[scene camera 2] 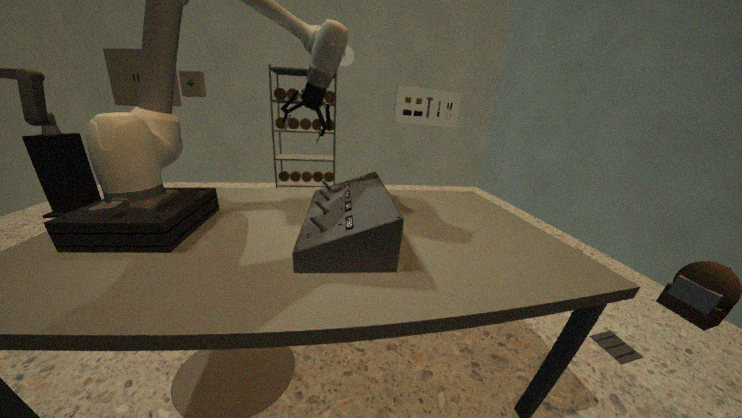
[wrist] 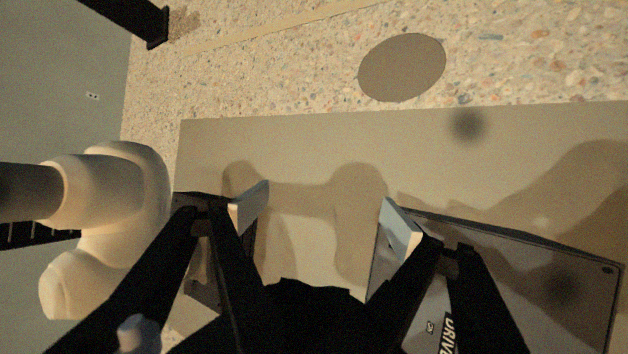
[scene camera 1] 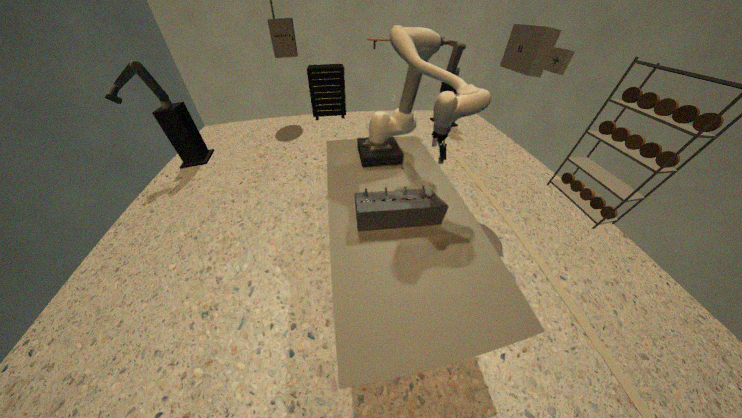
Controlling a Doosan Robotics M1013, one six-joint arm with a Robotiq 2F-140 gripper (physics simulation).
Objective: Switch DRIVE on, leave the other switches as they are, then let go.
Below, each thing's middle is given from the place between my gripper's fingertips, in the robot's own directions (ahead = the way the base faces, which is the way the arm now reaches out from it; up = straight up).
The grey switch box (scene camera 2: 362, 232) lies 300 mm to the right of my hand, 210 mm below it and 140 mm ahead of it.
